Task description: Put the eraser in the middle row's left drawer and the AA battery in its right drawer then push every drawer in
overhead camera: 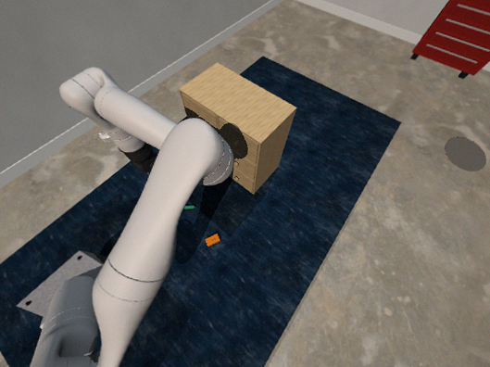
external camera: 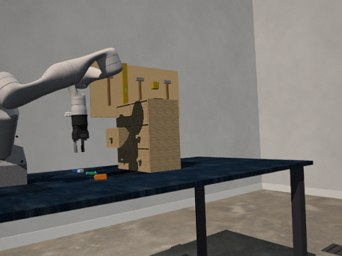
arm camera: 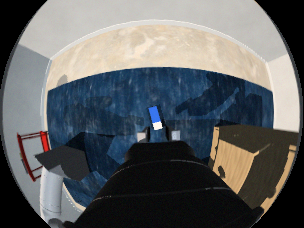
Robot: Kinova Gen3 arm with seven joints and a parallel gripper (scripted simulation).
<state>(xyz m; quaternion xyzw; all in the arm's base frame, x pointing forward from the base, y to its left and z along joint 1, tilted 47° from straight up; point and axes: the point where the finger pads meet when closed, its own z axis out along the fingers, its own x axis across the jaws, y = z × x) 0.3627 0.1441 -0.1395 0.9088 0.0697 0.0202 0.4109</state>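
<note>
Now: hand 10 mm to the right of the white eraser and 110 mm above it. The rest, counted from my hand: green AA battery 170 mm to the right, 110 mm below; orange block 30 mm behind, 330 mm to the right, 110 mm below.
</note>
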